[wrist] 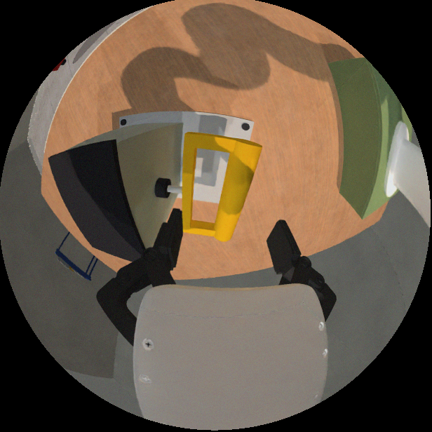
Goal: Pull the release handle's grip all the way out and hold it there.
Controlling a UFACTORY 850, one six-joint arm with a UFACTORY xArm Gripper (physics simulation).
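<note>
The release handle (241, 180) is a yellow rectangular frame with a thick round grip bar on its right side. A short light rod (174, 189) with a black collar (162, 188) joins it to the side of a beige and black housing (145, 175), which stands on a light grey base plate (160, 118). My gripper (229, 226) is open. Its left finger is close to the lower left corner of the yellow frame, and its right finger is off to the right of the grip. Whether the left finger touches the frame cannot be told.
A green block-like object (361, 125) stands at the right, with a white rounded part (397, 160) beside it. The wooden table top (295, 150) ends at a curved-looking front edge. A blue frame (74, 265) shows beyond the table at the lower left. The arm's shadow falls across the back.
</note>
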